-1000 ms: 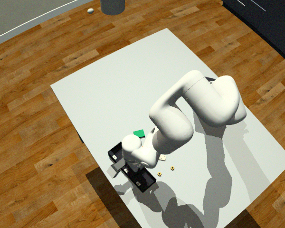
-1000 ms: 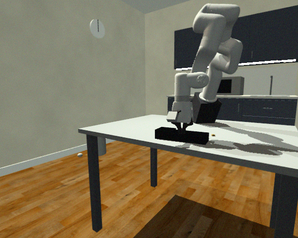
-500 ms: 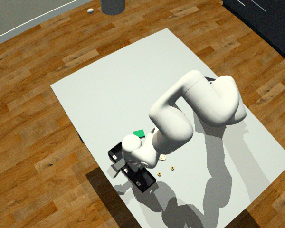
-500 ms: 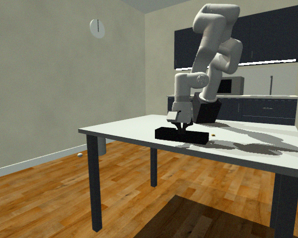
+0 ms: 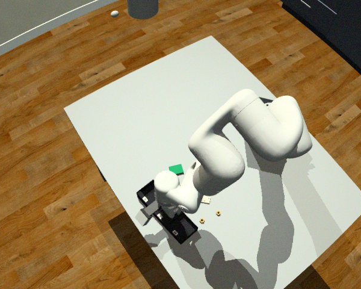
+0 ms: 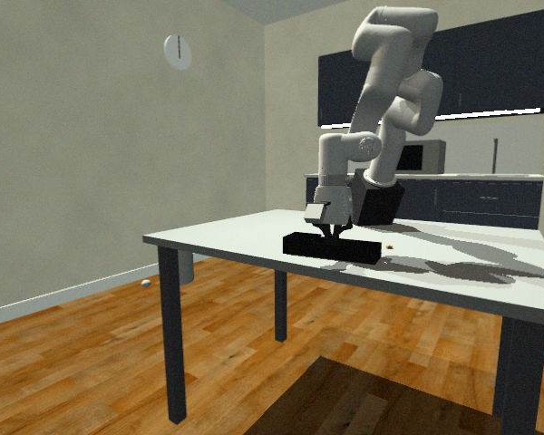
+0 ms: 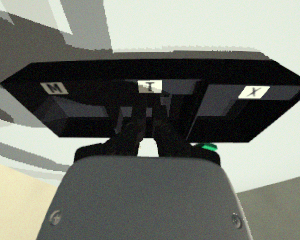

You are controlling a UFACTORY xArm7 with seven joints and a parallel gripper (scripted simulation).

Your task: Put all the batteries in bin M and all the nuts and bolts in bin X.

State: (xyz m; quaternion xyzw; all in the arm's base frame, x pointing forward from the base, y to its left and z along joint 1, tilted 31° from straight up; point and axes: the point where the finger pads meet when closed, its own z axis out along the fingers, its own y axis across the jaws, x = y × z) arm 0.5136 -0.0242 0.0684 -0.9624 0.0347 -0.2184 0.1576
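My gripper is now 10 mm above the black three-compartment bin. The rest, counted from my hand: white domino 140 mm behind, 40 mm to the left, 30 mm below; green block 140 mm behind, 120 mm to the right, 30 mm below; orange battery 110 mm behind, 40 mm to the right, 30 mm below.
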